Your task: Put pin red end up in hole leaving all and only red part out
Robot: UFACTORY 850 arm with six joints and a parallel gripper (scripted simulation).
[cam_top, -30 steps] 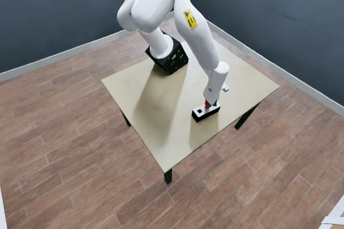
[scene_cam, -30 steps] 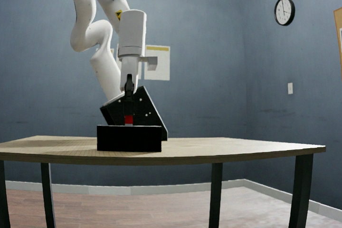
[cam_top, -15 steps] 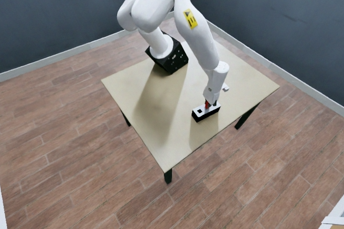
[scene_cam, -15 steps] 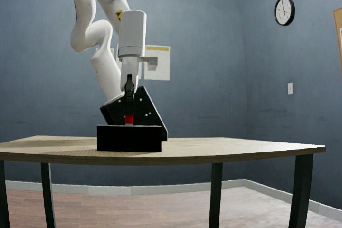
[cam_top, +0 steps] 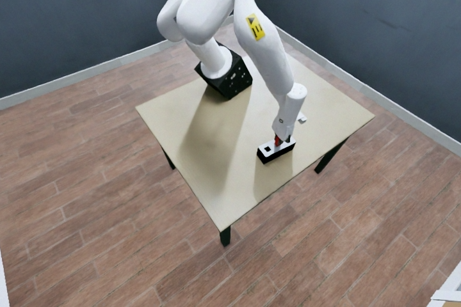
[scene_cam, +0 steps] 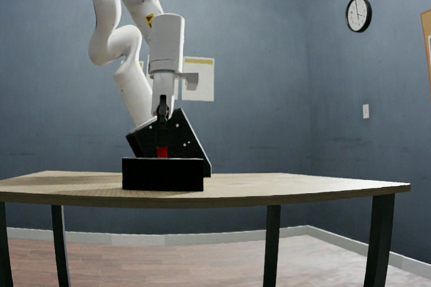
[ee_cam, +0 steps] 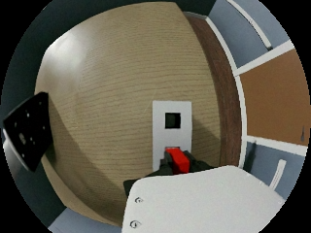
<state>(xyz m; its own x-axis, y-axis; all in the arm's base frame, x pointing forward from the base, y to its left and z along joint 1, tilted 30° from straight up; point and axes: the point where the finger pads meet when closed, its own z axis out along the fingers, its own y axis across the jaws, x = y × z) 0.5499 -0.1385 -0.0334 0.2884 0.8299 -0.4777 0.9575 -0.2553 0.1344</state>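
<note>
Now: hand 10 mm above the pin. Round my hand: black block 80 mm below.
</note>
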